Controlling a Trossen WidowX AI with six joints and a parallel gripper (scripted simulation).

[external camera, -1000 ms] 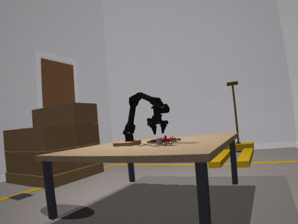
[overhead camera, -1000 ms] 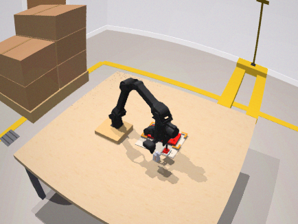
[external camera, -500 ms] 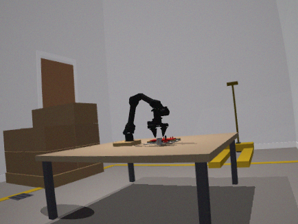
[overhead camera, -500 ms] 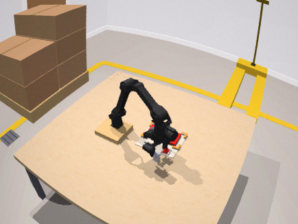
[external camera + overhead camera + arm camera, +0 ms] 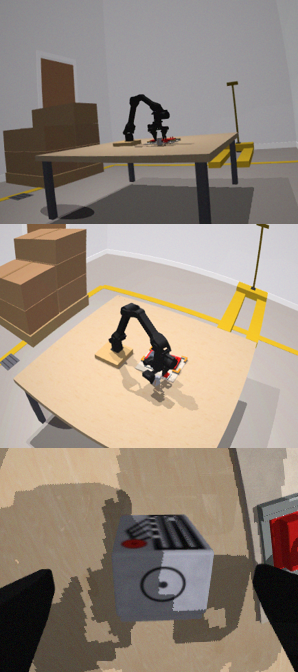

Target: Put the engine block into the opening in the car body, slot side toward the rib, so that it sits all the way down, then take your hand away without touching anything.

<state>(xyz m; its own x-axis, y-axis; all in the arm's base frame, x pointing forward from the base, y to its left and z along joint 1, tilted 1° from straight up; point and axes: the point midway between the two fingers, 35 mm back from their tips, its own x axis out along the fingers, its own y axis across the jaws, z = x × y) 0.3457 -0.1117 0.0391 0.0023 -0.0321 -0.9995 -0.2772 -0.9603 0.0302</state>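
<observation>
Right now my gripper tip is 1 cm to the right of the grey engine block and 1 cm above it.
</observation>
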